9 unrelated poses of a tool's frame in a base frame.
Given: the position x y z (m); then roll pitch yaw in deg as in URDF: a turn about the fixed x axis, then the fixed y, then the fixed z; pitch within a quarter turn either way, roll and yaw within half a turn.
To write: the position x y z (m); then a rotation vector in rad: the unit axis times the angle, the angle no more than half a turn. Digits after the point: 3 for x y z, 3 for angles.
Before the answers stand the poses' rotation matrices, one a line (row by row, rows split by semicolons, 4 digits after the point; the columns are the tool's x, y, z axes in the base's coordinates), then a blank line. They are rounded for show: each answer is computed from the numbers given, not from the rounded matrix.
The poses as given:
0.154, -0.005, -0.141, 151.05, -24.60, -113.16
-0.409, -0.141, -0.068, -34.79, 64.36, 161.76
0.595, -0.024, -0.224, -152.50, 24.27, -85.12
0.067, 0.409, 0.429, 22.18, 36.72, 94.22
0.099, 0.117, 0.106, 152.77, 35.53, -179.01
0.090, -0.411, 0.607, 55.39, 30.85, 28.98
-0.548, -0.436, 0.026, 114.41, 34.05, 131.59
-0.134, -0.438, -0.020, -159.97, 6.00, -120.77
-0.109, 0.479, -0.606, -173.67, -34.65, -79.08
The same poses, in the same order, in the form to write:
-0.3576 -0.7253 -0.5883; -0.8360 0.5294 -0.1445; 0.4163 0.4401 -0.7956
-0.4110 0.2315 -0.8818; 0.1354 -0.9410 -0.3102; -0.9015 -0.2469 0.3554
0.0776 -0.8999 0.4291; -0.9083 0.1137 0.4026; -0.4110 -0.4209 -0.8086
-0.0590 -0.9401 0.3358; 0.7994 0.1570 0.5799; -0.5979 0.3026 0.7423
-0.8137 -0.2812 0.5087; -0.0141 0.8844 0.4664; -0.5811 0.3724 -0.7236
0.7510 0.0940 0.6536; 0.4160 0.7014 -0.5789; -0.5128 0.7066 0.4876
-0.5500 -0.0294 0.8347; 0.6197 0.6557 0.4314; -0.5599 0.7545 -0.3424
-0.5088 -0.7889 0.3445; -0.8545 0.5114 -0.0908; -0.1045 -0.3406 -0.9344
0.1558 -0.9640 0.2153; -0.8077 -0.2498 -0.5340; 0.5686 -0.0907 -0.8176

0.154, -0.005, -0.141, 1.261, -2.167, -0.239
-0.409, -0.141, -0.068, 1.672, 0.522, -2.538
0.595, -0.024, -0.224, -1.759, 1.794, -0.018
0.067, 0.409, 0.429, -0.230, 0.773, 1.440
0.099, 0.117, 0.106, -0.212, 2.462, 0.603
0.090, -0.411, 0.607, 0.788, 0.715, 0.197
-0.548, -0.436, 0.026, 0.460, 1.985, 0.924
-0.134, -0.438, -0.020, -1.389, 2.496, -0.365
-0.109, 0.479, -0.606, 2.144, -1.708, 0.756

